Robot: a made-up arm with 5 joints. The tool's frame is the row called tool. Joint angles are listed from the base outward.
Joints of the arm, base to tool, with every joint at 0 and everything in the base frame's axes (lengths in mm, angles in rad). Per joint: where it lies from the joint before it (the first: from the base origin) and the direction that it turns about. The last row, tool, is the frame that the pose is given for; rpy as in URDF.
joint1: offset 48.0 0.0 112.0 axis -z
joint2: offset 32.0 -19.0 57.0 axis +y
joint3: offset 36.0 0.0 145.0 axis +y
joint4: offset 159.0 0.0 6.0 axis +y
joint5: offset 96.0 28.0 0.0 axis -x
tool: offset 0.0 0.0 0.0 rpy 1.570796 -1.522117 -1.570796
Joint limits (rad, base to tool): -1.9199..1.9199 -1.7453..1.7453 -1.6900..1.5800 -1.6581..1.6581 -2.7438..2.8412
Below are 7 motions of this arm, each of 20 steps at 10 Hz.
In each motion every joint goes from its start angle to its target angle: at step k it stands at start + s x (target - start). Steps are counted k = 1, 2, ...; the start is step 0. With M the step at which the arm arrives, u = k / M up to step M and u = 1 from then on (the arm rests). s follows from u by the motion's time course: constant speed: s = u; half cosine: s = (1 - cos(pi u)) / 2; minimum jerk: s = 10 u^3 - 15 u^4 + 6 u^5.
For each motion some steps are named. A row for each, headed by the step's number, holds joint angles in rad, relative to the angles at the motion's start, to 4 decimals.
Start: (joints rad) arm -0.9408 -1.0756 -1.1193 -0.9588 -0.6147
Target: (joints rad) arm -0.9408 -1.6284 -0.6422 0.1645 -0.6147
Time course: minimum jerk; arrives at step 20
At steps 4, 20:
4: 0.0000 -0.0320 0.0276 0.0651 0.0000
20: 0.0000 -0.5528 0.4771 1.1233 0.0000

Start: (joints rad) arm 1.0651 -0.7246 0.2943 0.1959 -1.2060
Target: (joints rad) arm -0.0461 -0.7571 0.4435 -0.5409 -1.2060
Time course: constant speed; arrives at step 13
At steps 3, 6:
3: -0.2564 -0.0075 0.0344 -0.1700 0.0000
6: -0.5129 -0.0150 0.0689 -0.3401 0.0000

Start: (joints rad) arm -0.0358 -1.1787 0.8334 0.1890 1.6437
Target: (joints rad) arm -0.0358 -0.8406 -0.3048 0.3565 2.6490
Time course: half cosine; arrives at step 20
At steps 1, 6, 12, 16, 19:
1: 0.0000 0.0021 -0.0070 0.0010 0.0062
6: 0.0000 0.0697 -0.2346 0.0345 0.2072
12: 0.0000 0.2213 -0.7450 0.1096 0.6580
16: 0.0000 0.3058 -1.0295 0.1515 0.9093
19: 0.0000 0.3360 -1.1312 0.1665 0.9991

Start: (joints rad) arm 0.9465 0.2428 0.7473 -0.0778 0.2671
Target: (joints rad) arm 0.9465 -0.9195 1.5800 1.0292 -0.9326
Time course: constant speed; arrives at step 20
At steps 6, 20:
6: 0.0000 -0.3487 0.2498 0.3321 -0.3599
20: 0.0000 -1.1623 0.8327 1.1070 -1.1997

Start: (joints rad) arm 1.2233 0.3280 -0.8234 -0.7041 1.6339
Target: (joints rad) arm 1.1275 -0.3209 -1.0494 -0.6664 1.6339
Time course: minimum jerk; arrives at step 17
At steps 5, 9, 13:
5: -0.0149 -0.1008 -0.0351 0.0059 0.0000
9: -0.0532 -0.3602 -0.1254 0.0209 0.0000
13: -0.0873 -0.5914 -0.2060 0.0344 0.0000

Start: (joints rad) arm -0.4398 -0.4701 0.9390 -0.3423 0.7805
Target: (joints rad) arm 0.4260 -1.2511 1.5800 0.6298 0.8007
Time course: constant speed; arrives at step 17
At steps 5, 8, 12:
5: 0.2546 -0.2297 0.1885 0.2859 0.0059
8: 0.4074 -0.3675 0.3016 0.4575 0.0095
12: 0.6112 -0.5513 0.4525 0.6862 0.0143

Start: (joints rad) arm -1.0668 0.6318 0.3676 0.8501 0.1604
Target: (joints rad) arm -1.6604 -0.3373 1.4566 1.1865 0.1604
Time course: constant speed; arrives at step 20
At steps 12, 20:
12: -0.3562 -0.5815 0.6534 0.2018 0.0000
20: -0.5936 -0.9691 1.0890 0.3364 0.0000

